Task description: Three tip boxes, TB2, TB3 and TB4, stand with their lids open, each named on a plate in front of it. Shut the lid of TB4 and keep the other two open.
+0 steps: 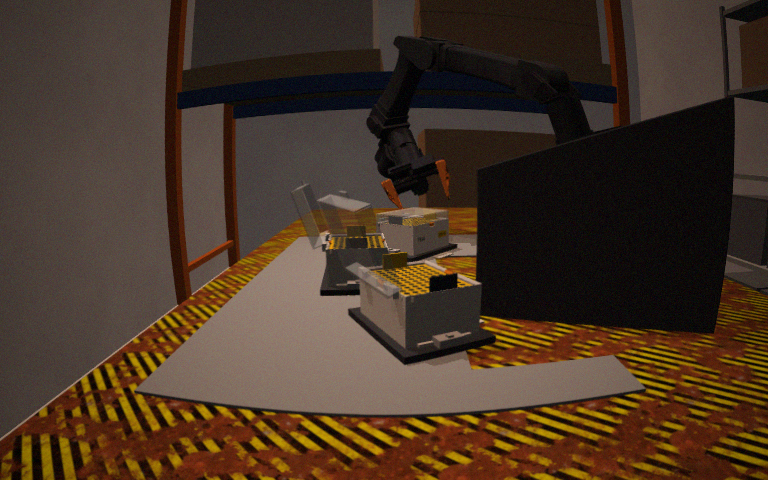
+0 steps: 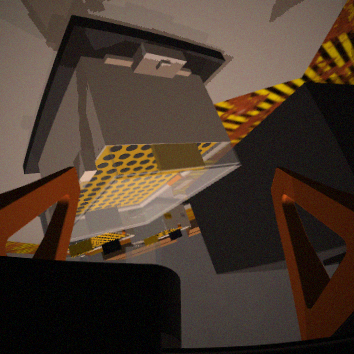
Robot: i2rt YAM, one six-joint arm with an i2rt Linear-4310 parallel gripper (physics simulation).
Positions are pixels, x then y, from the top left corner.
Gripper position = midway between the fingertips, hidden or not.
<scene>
My gripper shows in image 1 (426, 206) and in image 2 (175, 177). One and the same spot on a grey mat: (image 2: 260, 51) is (image 1: 474, 248).
</scene>
